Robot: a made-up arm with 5 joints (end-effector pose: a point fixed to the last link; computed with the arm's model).
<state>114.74 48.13 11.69 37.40 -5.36</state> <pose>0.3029 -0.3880 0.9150 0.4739 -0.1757 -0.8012 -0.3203</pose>
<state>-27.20 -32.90 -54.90 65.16 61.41</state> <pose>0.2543 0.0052 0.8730 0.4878 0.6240 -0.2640 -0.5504</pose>
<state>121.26 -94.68 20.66 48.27 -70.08</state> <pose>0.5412 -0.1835 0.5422 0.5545 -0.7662 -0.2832 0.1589</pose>
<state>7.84 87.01 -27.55 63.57 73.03</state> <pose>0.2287 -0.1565 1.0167 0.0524 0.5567 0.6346 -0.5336</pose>
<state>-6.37 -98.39 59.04 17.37 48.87</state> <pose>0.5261 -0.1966 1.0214 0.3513 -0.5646 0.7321 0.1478</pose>
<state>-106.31 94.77 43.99 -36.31 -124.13</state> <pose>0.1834 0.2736 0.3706 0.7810 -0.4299 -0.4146 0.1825</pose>
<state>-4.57 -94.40 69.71 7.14 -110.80</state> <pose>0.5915 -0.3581 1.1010 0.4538 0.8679 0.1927 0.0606</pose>
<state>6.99 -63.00 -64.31 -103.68 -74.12</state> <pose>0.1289 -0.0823 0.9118 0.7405 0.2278 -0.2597 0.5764</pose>
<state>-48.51 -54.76 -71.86 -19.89 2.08</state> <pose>0.2602 -0.0785 0.8361 0.1843 -0.0646 -0.0743 -0.9779</pose>
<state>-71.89 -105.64 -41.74 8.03 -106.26</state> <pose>0.3951 -0.1805 0.8161 0.3060 0.5758 0.2308 -0.7222</pose>
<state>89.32 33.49 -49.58 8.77 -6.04</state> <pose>0.2425 -0.2122 0.8876 0.1507 0.2521 0.9079 0.2991</pose>
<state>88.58 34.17 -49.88 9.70 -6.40</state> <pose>0.2422 -0.2115 0.8887 0.1504 0.2510 0.9067 0.3038</pose>
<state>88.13 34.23 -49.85 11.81 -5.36</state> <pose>0.2449 -0.2129 0.8893 0.1370 0.2665 0.9052 0.3014</pose>
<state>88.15 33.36 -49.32 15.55 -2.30</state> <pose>0.2516 -0.2174 0.8887 0.1043 0.3055 0.9019 0.2870</pose>
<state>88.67 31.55 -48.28 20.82 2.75</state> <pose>0.2610 -0.2252 0.8856 0.0517 0.3647 0.8935 0.2567</pose>
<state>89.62 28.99 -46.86 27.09 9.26</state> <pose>0.2703 -0.2356 0.8791 0.0161 -0.4339 -0.8762 -0.2092</pose>
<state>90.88 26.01 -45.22 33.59 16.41</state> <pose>0.2767 -0.2470 0.8703 0.0907 -0.4997 -0.8486 -0.1480</pose>
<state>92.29 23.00 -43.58 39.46 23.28</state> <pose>0.2790 -0.2578 0.8612 0.1612 -0.5518 -0.8142 -0.0818</pose>
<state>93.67 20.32 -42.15 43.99 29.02</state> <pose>0.2783 -0.2665 0.8541 0.2182 -0.5859 -0.7801 -0.0218</pose>
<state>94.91 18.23 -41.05 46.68 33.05</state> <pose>0.2768 -0.2724 0.8495 0.2560 -0.6039 -0.7545 0.0228</pose>
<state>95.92 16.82 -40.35 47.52 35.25</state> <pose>0.2760 -0.2758 0.8471 0.2742 -0.6106 -0.7414 0.0486</pose>
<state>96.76 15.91 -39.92 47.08 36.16</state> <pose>0.2762 -0.2774 0.8459 0.2790 -0.6112 -0.7382 0.0605</pose>
